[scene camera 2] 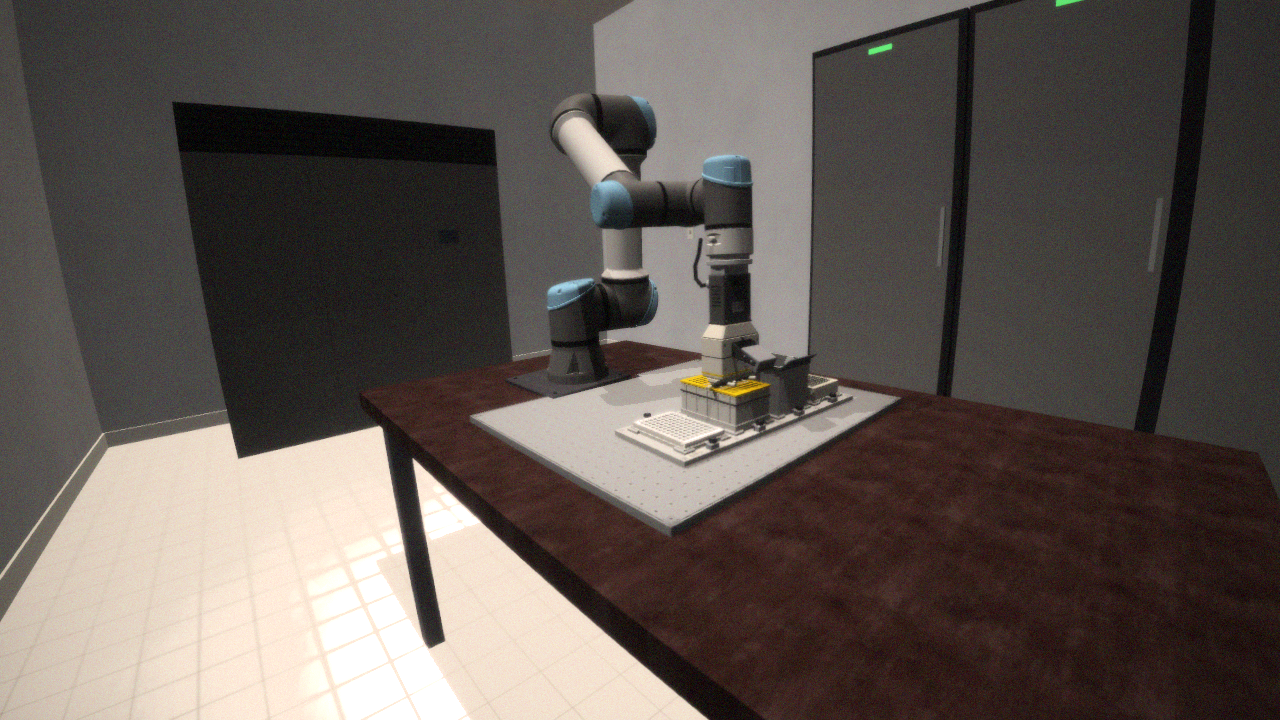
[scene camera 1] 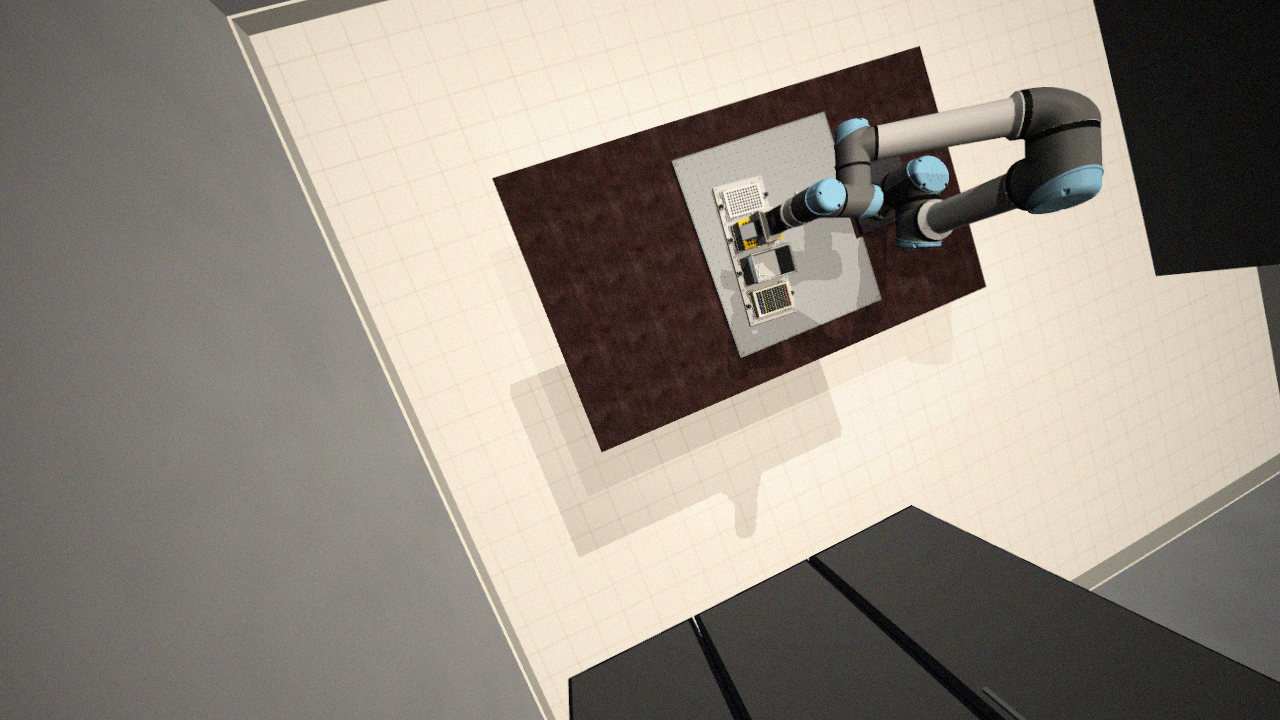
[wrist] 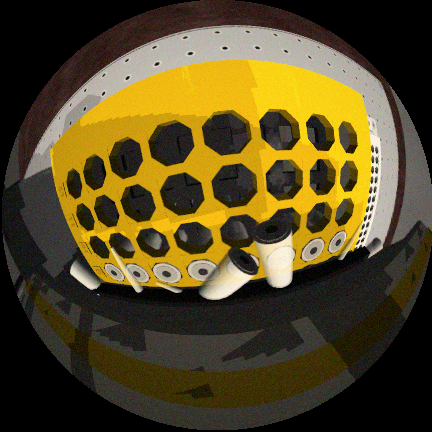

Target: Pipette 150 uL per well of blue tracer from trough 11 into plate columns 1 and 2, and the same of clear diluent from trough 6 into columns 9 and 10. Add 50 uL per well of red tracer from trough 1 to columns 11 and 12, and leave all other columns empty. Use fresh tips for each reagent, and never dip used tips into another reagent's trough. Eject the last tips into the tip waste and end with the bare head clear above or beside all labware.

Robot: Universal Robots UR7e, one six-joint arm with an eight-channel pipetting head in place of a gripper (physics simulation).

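The eight-channel pipetting head (scene camera 1: 768,223) (scene camera 2: 721,374) is down at the yellow tip rack (scene camera 1: 742,241) (scene camera 2: 725,402) (wrist: 165,110). Its nozzles are hidden, so I cannot tell whether they carry tips. In the wrist view three rows of rack holes are empty and a row of seated tips shows beyond them. Loose white tips (wrist: 277,262) (wrist: 229,276) lie askew across the rack. A white 96-hole plate (scene camera 1: 742,199) (scene camera 2: 677,428) (wrist: 373,185) stands on one side of the rack. The grey tip waste (scene camera 1: 768,265) (scene camera 2: 789,386) stands on the other, beside a block with coloured columns (scene camera 1: 772,300). Liquid levels cannot be read.
The labware stands in a row on a light carrier (scene camera 2: 684,457), on a perforated grey board (scene camera 1: 693,174) (scene camera 2: 554,447) (wrist: 240,45). The dark table (scene camera 1: 581,268) (scene camera 2: 939,537) extends around it. The tip waste rises higher than the rack beside the head. Tall dark cabinets (scene camera 2: 877,223) stand behind the table.
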